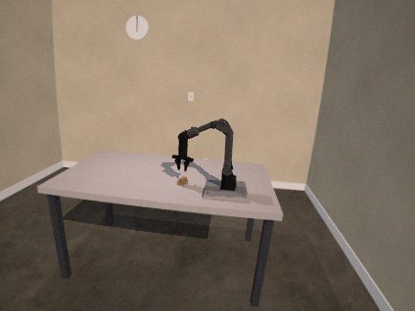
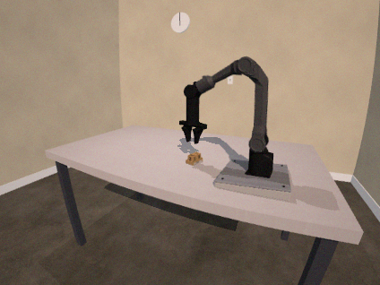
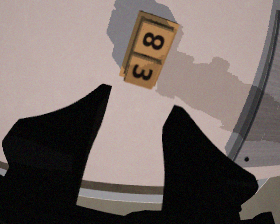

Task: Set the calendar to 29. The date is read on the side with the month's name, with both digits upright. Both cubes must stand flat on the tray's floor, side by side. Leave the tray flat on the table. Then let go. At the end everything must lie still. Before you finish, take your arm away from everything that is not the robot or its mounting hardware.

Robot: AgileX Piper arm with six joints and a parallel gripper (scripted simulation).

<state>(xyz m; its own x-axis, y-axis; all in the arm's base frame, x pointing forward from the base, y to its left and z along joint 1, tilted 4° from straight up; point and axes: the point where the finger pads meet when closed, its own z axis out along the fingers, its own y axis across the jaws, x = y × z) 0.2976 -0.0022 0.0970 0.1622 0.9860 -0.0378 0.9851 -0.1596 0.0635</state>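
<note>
The wooden digit cube lies 80 mm below my hand. The rest, counted from my hand: wooden tray: 100 mm below, 10 mm to the right.
</note>
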